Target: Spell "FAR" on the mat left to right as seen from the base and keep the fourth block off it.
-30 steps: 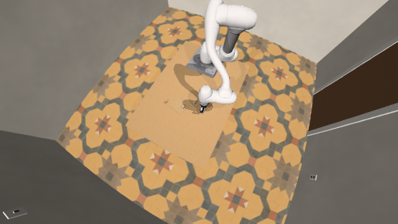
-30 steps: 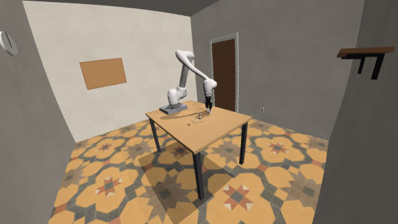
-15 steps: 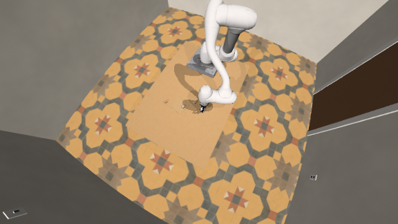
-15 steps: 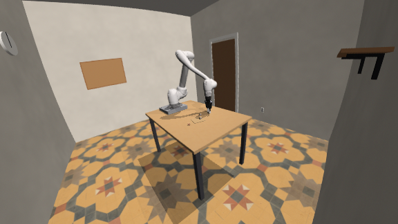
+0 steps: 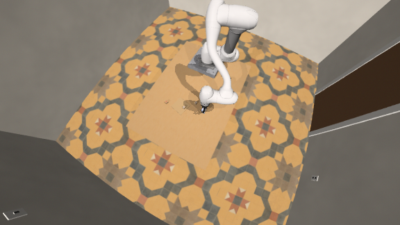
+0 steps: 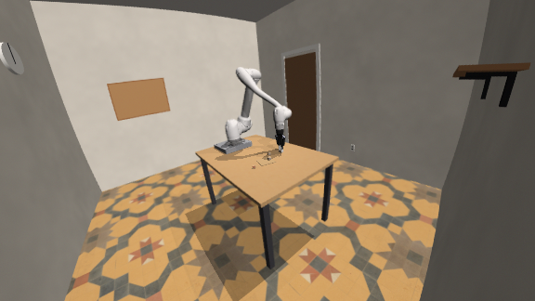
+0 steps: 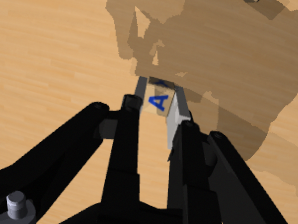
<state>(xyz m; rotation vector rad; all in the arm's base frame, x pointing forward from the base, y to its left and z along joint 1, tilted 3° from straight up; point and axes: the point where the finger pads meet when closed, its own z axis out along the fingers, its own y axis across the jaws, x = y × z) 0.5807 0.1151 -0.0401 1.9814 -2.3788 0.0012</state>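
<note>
My hand is 10 mm short of the tan mat, 250 mm to the left of it and 40 mm above it. The rest, counted from my hand: R block 10 mm ahead, 400 mm to the right, 30 mm below.
</note>
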